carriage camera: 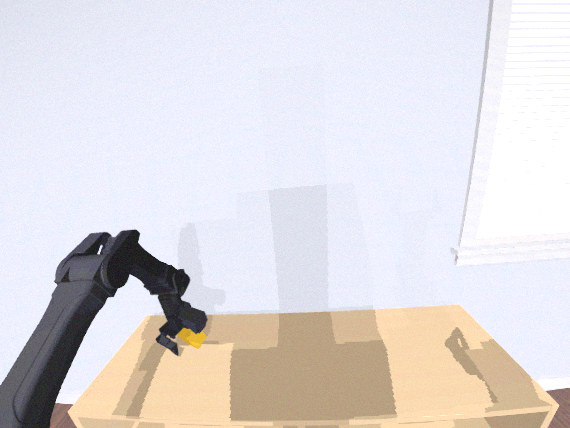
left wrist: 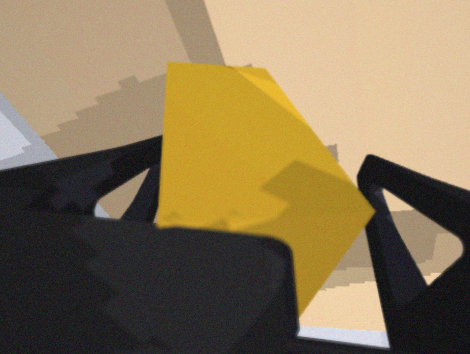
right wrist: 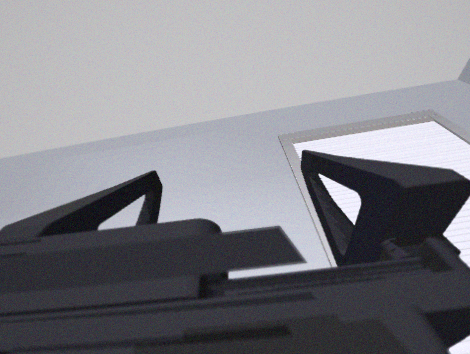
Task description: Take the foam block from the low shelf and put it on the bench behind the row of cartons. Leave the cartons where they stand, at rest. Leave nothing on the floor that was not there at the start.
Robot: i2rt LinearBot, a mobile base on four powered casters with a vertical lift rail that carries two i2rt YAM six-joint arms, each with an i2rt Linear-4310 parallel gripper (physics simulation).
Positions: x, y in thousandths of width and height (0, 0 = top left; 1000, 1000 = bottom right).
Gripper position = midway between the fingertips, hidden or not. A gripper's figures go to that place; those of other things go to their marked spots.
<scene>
The left gripper (carriage camera: 329, 800) is 89 cm from the lens. A white window frame (carriage camera: 894, 492): 109 cm from the lens.
</scene>
